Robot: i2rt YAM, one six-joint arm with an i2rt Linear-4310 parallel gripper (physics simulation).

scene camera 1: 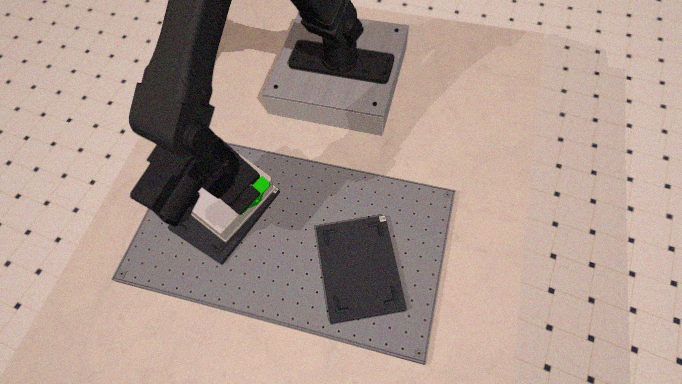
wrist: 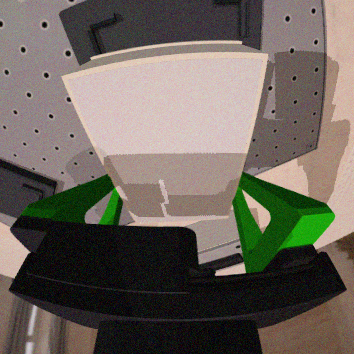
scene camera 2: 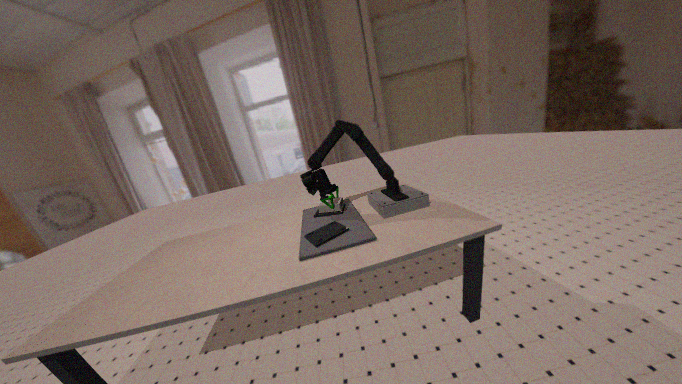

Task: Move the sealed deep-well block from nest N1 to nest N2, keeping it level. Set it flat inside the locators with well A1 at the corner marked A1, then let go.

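Frame: origin at the arm's base, x back, y right, z up, level; metres.
Where they show: gripper, fingertip midpoint: (scene camera 1: 240, 186) (wrist: 176, 174) (scene camera 2: 335, 204); arm's base at its link origin: (scene camera 1: 341, 63) (wrist: 199, 267) (scene camera 2: 393, 194).
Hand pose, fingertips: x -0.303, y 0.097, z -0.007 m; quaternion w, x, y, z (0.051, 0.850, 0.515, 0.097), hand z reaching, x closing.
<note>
Each offset is from my fingertips to the top centre of the thing. "*": to the spot under its first point. Level surfaces: height alone.
My gripper (scene camera 1: 238, 198) (scene camera 2: 329, 200) (wrist: 176, 174), with green fingers, is shut on the sealed deep-well block @[dy +0.009, dx -0.022, dz +0.025 m] (scene camera 1: 214, 216) (scene camera 2: 338, 205) (wrist: 168, 112). The block is pale with a flat white seal and looks level. It hangs a little above nest N1 @[dy +0.025, dx -0.034, dz -0.024 m] (scene camera 1: 211, 248) (wrist: 158, 24), a dark plate with L-shaped locators at the left of the grey perforated board @[dy -0.099, dx -0.047, dz -0.041 m] (scene camera 1: 281, 272) (scene camera 2: 355, 238) (wrist: 31, 105). Nest N2 @[dy -0.230, dx -0.078, dz -0.024 m] (scene camera 1: 360, 270) (scene camera 2: 326, 232) (wrist: 21, 186) is an empty dark plate to the right, with a small white corner tag @[* dy -0.249, dx +0.012, dz -0.030 m] (scene camera 1: 382, 219) at its far right corner. The arm hides part of the block in scene camera 1.
The arm's grey mounting block (scene camera 1: 329, 91) (scene camera 2: 398, 203) stands behind the perforated board. The board lies on a beige table @[dz -0.054 m] (scene camera 1: 500, 190) (scene camera 2: 190, 267); its edge is near the right side of the wrist view.
</note>
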